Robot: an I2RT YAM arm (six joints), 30 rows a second.
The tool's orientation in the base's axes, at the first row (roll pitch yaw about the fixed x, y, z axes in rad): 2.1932 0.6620 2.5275
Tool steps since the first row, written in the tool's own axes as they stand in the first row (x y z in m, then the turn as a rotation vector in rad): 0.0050 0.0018 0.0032 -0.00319 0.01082 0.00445; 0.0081 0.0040 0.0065 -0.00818 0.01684 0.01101; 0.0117 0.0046 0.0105 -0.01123 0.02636 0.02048; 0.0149 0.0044 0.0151 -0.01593 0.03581 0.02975; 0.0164 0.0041 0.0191 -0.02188 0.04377 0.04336; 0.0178 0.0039 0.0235 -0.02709 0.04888 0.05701; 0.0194 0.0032 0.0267 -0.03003 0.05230 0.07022; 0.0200 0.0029 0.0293 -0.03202 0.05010 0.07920; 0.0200 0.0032 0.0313 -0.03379 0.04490 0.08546; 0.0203 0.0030 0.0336 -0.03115 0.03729 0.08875
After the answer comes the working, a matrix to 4 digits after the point.
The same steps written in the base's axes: -0.0009 0.0051 -0.0034 0.00466 0.00886 0.00685; -0.0006 0.0097 -0.0054 0.01244 0.01419 0.01076; 0.0001 0.0136 -0.0091 0.02092 0.02441 0.01438; 0.0016 0.0170 -0.0133 0.03032 0.03374 0.01906; 0.0037 0.0193 -0.0162 0.04394 0.04335 0.02156; 0.0061 0.0218 -0.0192 0.05732 0.05113 0.02176; 0.0076 0.0235 -0.0222 0.06902 0.05845 0.01969; 0.0092 0.0247 -0.0239 0.07730 0.05997 0.01537; 0.0107 0.0259 -0.0246 0.08358 0.05806 0.01025; 0.0123 0.0269 -0.0260 0.08493 0.05495 0.00223
The tool's axes in the first row as the columns of a matrix, in the base's axes (rounded; the answer above uses it unrounded):
-0.6447 -0.0723 0.7611
0.4545 0.7643 0.4575
-0.6147 0.6409 -0.4598

